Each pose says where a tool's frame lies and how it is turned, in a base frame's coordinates. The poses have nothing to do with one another.
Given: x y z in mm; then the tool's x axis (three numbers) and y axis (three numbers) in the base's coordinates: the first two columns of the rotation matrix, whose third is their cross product.
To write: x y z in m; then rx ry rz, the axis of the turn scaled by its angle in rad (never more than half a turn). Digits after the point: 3 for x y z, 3 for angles.
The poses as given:
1: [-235 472 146 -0.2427 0.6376 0.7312 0.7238 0.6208 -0.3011]
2: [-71 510 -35 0.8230 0.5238 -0.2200 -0.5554 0.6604 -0.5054]
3: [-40 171 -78 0.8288 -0.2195 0.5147 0.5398 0.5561 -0.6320]
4: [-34 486 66 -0.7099 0.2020 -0.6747 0.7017 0.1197 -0.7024]
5: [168 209 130 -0.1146 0.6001 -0.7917 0.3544 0.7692 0.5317]
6: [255 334 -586 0.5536 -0.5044 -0.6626 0.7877 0.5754 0.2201]
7: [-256 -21 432 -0.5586 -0.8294 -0.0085 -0.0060 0.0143 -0.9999]
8: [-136 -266 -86 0.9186 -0.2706 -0.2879 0.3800 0.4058 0.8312]
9: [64 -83 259 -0.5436 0.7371 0.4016 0.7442 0.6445 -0.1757]
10: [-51 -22 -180 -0.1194 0.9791 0.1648 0.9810 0.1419 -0.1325]
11: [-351 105 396 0.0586 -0.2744 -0.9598 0.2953 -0.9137 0.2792]
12: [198 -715 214 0.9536 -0.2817 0.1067 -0.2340 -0.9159 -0.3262]
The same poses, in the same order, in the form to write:
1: [-0.235 0.472 0.146 -1.076 -1.956 -0.123]
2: [-0.071 0.510 -0.035 -0.591 0.057 0.611]
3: [-0.040 0.171 -0.078 -0.874 -0.404 -0.463]
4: [-0.034 0.486 0.066 0.874 1.989 -1.620]
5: [0.168 0.209 0.130 0.754 1.726 0.247]
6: [0.255 0.334 -0.586 0.541 0.584 -0.809]
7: [-0.256 -0.021 0.432 -0.866 1.645 -1.616]
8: [-0.136 -0.266 -0.086 1.078 0.114 -0.411]
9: [0.064 -0.083 0.259 -1.163 -2.423 -0.022]
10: [-0.051 -0.022 -0.180 -1.929 -2.203 -0.013]
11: [-0.351 0.105 0.396 1.941 0.021 -1.910]
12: [0.198 -0.715 0.214 -2.793 0.378 -0.217]
